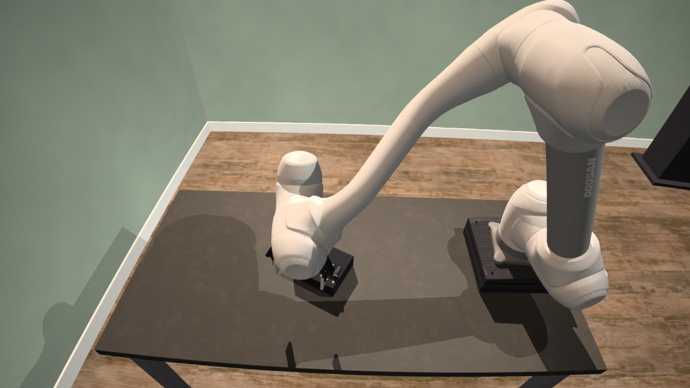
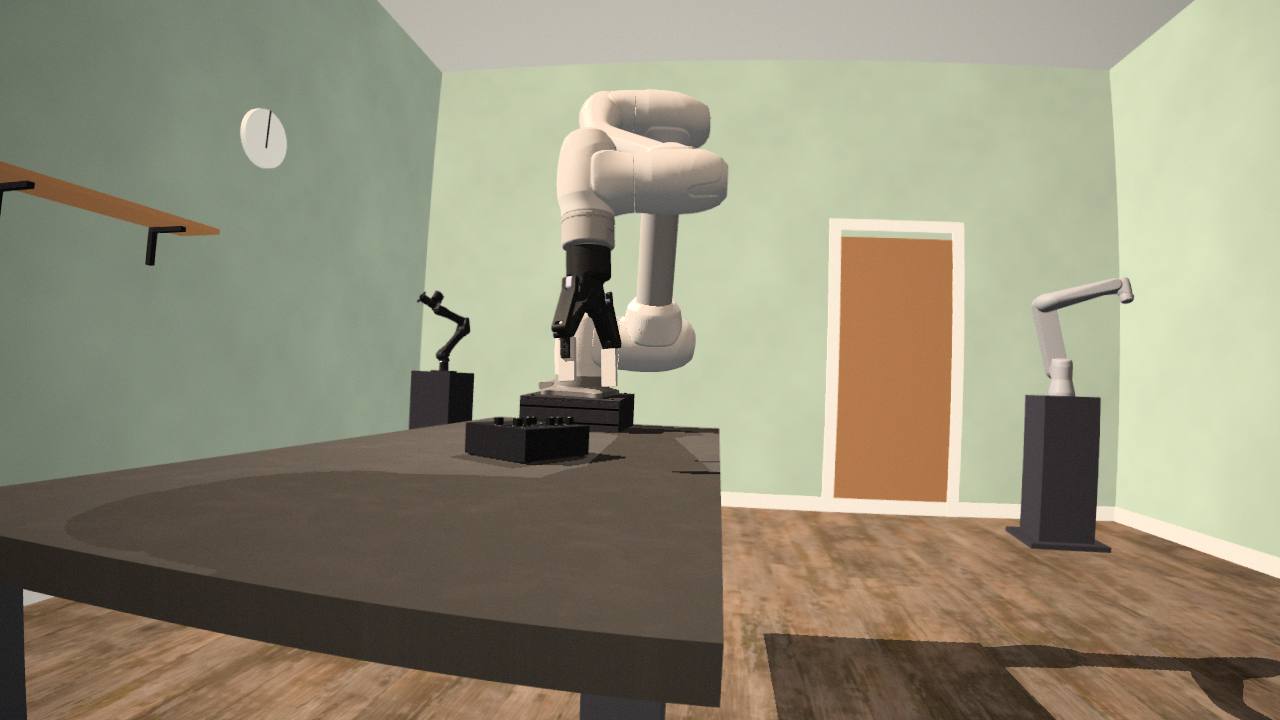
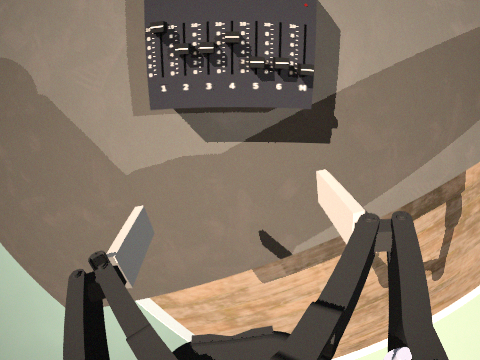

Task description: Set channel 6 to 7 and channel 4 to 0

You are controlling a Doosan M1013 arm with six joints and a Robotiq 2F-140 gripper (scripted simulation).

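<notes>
The channel 4 fader knob lies 40 mm behind my hand, 120 mm to the right of it and 80 mm below it. The rest, counted from my hand: channel 6 fader knob (80 mm behind, 80 mm to the right, 80 mm below).
</notes>
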